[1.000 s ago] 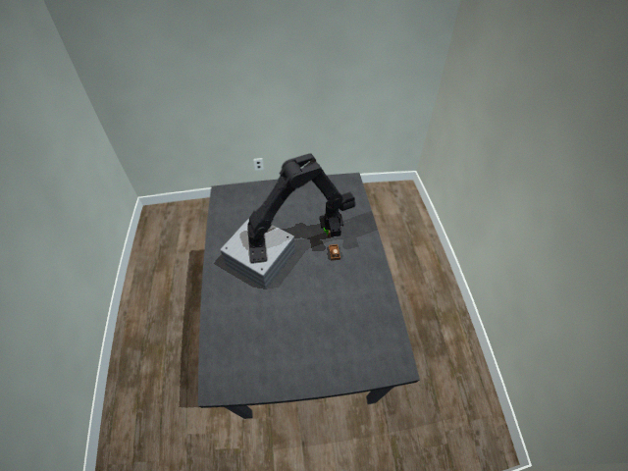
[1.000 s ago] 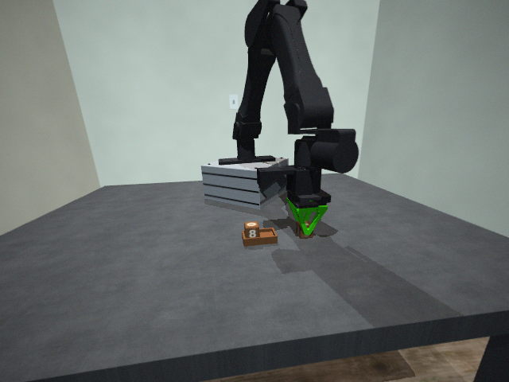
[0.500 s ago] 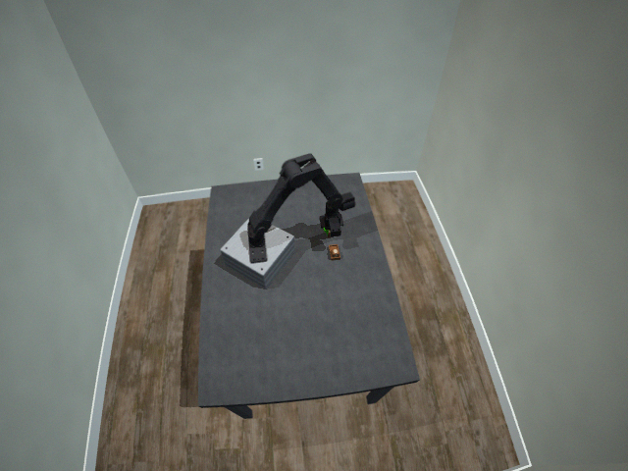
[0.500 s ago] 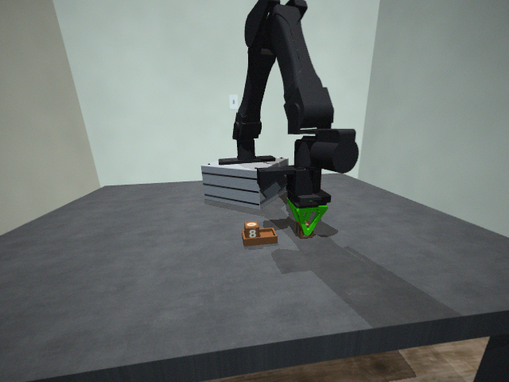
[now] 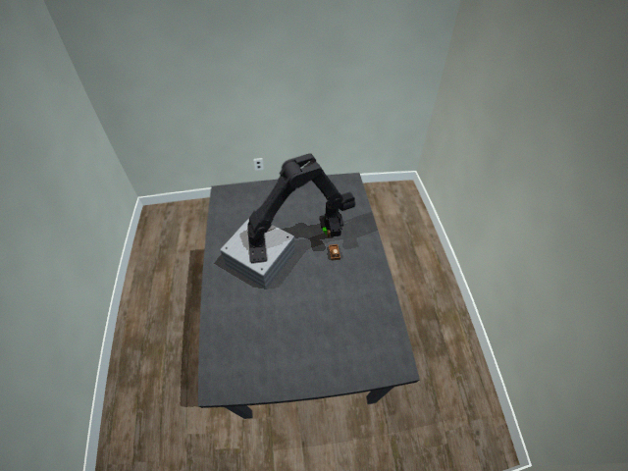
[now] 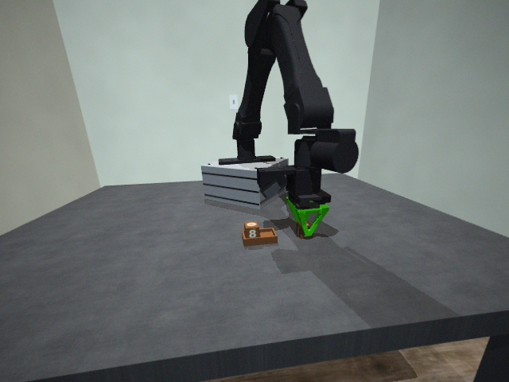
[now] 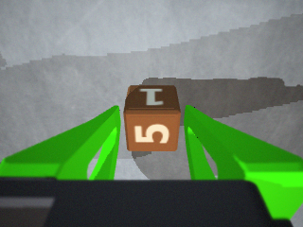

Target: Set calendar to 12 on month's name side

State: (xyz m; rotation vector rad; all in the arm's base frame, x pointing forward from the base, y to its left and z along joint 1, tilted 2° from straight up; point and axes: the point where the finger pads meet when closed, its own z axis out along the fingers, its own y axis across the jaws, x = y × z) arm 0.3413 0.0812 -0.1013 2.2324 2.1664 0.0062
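Right now the brown tray is 11 cm to the right of my hand and 1 cm below it.
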